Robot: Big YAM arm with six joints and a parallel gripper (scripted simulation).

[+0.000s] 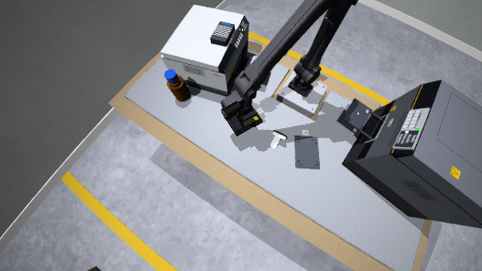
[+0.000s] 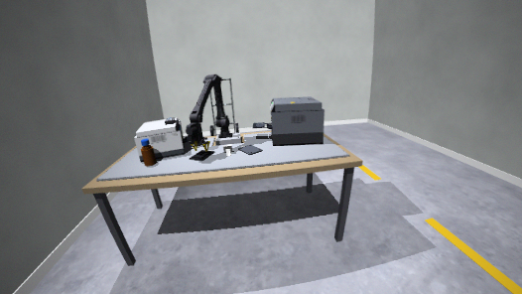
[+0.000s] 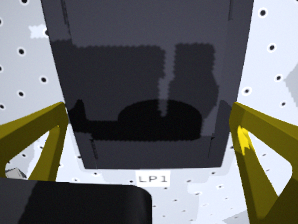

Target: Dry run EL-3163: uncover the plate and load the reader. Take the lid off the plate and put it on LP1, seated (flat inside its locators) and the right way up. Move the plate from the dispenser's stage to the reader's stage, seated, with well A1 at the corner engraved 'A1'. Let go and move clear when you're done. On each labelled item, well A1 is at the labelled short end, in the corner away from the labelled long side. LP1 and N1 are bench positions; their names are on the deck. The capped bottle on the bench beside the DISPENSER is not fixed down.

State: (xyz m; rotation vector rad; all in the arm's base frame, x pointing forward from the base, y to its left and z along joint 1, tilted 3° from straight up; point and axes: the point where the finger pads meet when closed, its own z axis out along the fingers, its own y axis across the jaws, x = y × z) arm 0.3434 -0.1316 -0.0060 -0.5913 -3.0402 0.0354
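Now: the glossy lid 30 mm below my hand. Round my hand: white well plate 260 mm behind, 110 mm to the right, 40 mm above; then black bench pad 40 mm below; then brown capped bottle 370 mm to the right, 100 mm ahead, 70 mm above.
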